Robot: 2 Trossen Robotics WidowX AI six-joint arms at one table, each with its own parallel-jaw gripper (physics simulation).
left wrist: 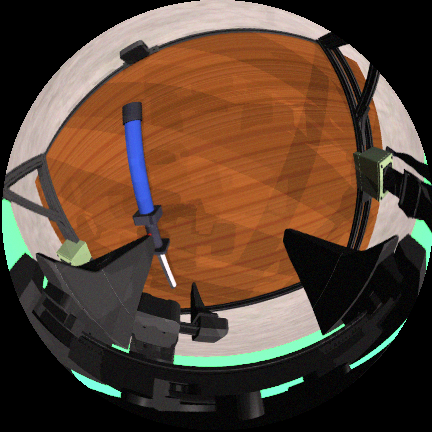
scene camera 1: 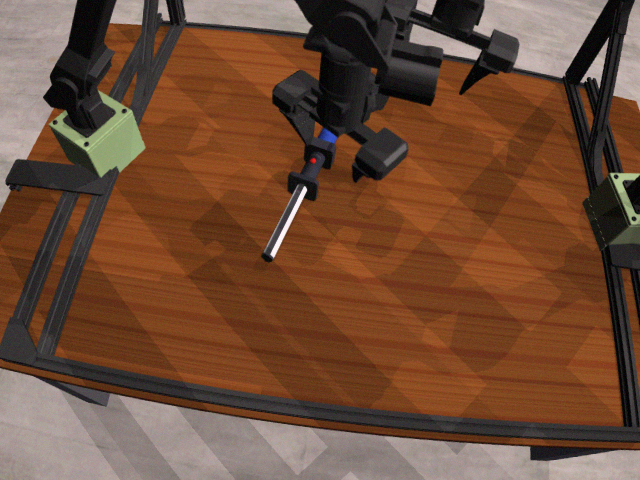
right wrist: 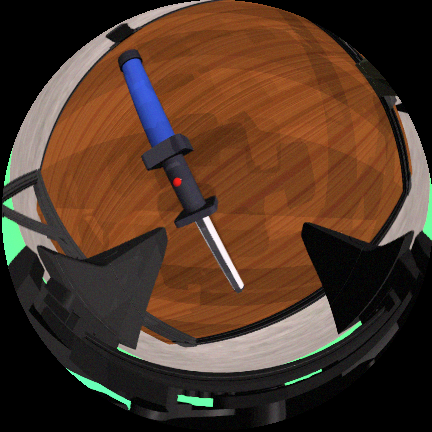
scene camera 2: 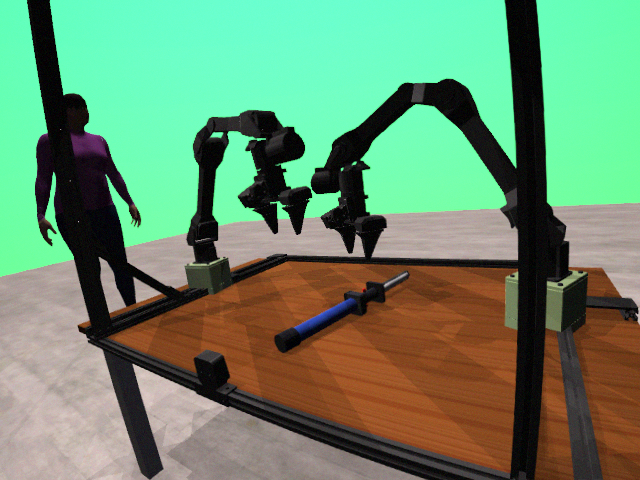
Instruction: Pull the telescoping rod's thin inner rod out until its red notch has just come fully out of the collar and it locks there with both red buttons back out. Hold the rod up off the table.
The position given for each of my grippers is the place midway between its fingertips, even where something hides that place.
My left gripper [scene camera 1: 430,81] is open and holds nothing. Also in view: a telescoping rod [scene camera 1: 322,149]. I also see my right gripper [scene camera 1: 332,161].
The telescoping rod shows as well in the left wrist view [left wrist: 147,214], in the right wrist view [right wrist: 167,149] and in scene camera 2 [scene camera 2: 354,302]. My left gripper shows as well in the left wrist view [left wrist: 219,239] and in scene camera 2 [scene camera 2: 286,234]. My right gripper is seen too in the left wrist view [left wrist: 166,276], in the right wrist view [right wrist: 236,232] and in scene camera 2 [scene camera 2: 358,256].
